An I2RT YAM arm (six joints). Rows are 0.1 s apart.
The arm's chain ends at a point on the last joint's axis. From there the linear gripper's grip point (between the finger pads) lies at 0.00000 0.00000 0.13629 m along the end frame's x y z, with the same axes.
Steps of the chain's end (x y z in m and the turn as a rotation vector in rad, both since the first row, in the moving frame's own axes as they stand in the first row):
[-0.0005, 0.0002, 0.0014, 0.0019, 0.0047, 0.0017]
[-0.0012, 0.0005, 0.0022, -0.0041, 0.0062, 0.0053]
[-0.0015, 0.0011, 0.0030, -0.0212, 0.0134, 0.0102]
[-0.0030, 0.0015, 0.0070, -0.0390, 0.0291, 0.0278]
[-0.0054, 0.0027, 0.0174, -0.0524, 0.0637, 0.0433]
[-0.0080, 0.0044, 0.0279, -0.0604, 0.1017, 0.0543]
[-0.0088, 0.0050, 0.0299, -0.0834, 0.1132, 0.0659]
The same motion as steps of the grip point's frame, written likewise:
[0.0001, -0.0001, 0.0014, 0.0019, 0.0047, 0.0017]
[-0.0004, 0.0011, 0.0022, -0.0041, 0.0062, 0.0053]
[0.0003, 0.0040, 0.0030, -0.0212, 0.0134, 0.0102]
[0.0009, 0.0069, 0.0068, -0.0390, 0.0291, 0.0278]
[0.0031, 0.0100, 0.0169, -0.0524, 0.0637, 0.0433]
[0.0056, 0.0130, 0.0269, -0.0604, 0.1017, 0.0543]
[0.0062, 0.0168, 0.0286, -0.0834, 0.1132, 0.0659]

